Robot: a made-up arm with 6 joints. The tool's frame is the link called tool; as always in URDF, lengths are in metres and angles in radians. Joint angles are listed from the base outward.
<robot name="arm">
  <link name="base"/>
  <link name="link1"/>
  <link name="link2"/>
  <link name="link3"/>
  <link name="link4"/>
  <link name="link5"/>
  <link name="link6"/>
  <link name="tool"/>
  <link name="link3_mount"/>
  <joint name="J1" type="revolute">
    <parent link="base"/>
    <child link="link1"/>
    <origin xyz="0 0 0.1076"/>
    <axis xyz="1 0 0"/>
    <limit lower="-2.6" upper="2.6"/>
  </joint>
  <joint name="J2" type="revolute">
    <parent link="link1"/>
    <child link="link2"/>
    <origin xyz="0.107 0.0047 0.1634"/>
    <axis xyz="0 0 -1"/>
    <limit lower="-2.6" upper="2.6"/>
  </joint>
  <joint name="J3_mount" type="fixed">
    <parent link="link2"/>
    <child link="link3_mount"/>
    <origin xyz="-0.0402 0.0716 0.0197"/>
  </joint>
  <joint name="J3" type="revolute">
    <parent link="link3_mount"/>
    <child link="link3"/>
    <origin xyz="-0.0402 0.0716 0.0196"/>
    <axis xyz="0 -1 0"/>
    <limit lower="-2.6" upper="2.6"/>
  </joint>
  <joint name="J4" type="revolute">
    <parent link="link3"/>
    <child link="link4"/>
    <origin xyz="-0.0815 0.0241 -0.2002"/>
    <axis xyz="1 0 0"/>
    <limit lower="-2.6" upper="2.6"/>
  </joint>
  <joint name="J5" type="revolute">
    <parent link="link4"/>
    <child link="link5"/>
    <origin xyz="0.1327 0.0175 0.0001"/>
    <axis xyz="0 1 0"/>
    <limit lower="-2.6" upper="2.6"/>
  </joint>
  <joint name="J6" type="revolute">
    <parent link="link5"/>
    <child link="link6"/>
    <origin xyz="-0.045 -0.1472 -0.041"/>
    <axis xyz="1 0 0"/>
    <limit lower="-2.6" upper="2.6"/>
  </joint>
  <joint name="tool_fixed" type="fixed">
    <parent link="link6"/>
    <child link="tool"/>
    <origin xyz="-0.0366 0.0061 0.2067"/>
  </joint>
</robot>
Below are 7 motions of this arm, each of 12 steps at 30 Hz.
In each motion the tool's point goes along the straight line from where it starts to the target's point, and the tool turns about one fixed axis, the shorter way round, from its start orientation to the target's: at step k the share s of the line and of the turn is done. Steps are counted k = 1, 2, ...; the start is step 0. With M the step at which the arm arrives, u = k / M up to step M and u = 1 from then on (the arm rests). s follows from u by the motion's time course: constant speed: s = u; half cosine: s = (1 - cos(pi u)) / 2; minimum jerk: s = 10 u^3 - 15 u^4 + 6 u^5.
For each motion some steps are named. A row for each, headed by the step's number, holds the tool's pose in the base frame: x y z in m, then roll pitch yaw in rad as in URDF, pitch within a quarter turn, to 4 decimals.
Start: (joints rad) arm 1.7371 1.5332 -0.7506 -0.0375 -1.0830 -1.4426
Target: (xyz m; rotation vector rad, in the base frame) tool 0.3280 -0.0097 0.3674 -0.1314 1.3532 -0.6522
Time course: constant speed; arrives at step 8
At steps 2, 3, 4, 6, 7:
2: 0.3352 -0.0156 0.3721 -1.1014 1.3024 -1.2751
3: 0.3340 -0.0146 0.3713 -1.1072 1.2579 -1.3094
4: 0.3328 -0.0136 0.3705 -1.1079 1.2134 -1.3389
6: 0.3304 -0.0117 0.3690 -1.1001 1.1245 -1.3892
7: 0.3292 -0.0107 0.3682 -1.0931 1.0802 -1.4117

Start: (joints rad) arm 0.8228 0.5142 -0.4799 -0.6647 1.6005 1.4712
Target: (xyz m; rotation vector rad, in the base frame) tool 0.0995 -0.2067 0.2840 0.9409 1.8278 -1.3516
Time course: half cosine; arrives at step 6
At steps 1, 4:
1: 0.0752 -0.2013 0.2569 -2.0139 0.8147 2.7540
4: 0.0930 -0.2053 0.2767 -2.0293 0.9499 2.8178

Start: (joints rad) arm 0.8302 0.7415 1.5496 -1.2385 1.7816 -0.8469
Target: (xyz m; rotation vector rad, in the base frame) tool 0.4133 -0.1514 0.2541 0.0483 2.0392 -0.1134
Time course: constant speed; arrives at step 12
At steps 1, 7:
1: 0.3660 -0.1983 0.4002 -1.4909 0.9710 -2.3246
7: 0.3918 -0.1727 0.3205 -2.2506 1.1158 -2.6801

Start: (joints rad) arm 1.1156 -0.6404 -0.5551 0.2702 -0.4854 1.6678
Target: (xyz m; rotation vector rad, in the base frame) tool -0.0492 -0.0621 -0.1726 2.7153 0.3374 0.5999
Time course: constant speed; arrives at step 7
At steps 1, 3, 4, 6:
1: -0.0347 -0.0188 -0.1809 2.8941 -0.4095 0.3249
3: -0.0396 -0.0333 -0.1782 2.8387 -0.3969 0.3260
4: -0.0420 -0.0405 -0.1768 2.8112 -0.3906 0.3262
6: -0.0468 -0.0549 -0.1740 2.7562 -0.3779 0.3262

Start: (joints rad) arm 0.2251 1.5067 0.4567 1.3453 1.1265 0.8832
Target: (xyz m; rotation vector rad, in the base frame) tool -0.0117 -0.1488 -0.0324 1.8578 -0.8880 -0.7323
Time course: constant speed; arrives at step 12
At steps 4, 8, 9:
4: 0.0710 -0.1599 -0.0730 2.0995 0.1060 -0.6037
8: 0.0296 -0.1543 -0.0527 2.0428 0.1169 -0.7859
9: 0.0193 -0.1530 -0.0476 2.0284 0.1180 -0.8315

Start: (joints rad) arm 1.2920 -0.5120 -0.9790 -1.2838 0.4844 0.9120
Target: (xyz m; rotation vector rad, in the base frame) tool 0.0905 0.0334 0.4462 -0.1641 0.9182 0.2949
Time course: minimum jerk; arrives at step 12
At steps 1, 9, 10, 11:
1: 0.0303 -0.1843 0.3580 0.5916 0.4318 0.9144
9: 0.0842 0.0108 0.4370 0.0757 0.8932 0.4051
10: 0.0884 0.0256 0.4431 0.0115 0.9173 0.3413
11: 0.0902 0.0323 0.4457 -0.0186 0.9272 0.3114

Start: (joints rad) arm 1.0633 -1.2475 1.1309 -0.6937 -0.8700 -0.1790
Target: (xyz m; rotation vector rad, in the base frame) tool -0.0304 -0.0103 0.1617 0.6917 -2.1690 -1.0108
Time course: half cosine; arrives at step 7
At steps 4, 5, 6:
4: -0.0278 -0.0177 0.1537 2.2055 -0.3288 -2.2795
5: -0.0291 -0.0139 0.1578 2.1654 -0.3294 -2.3103
6: -0.0301 -0.0112 0.1607 2.1378 -0.3306 -2.3316

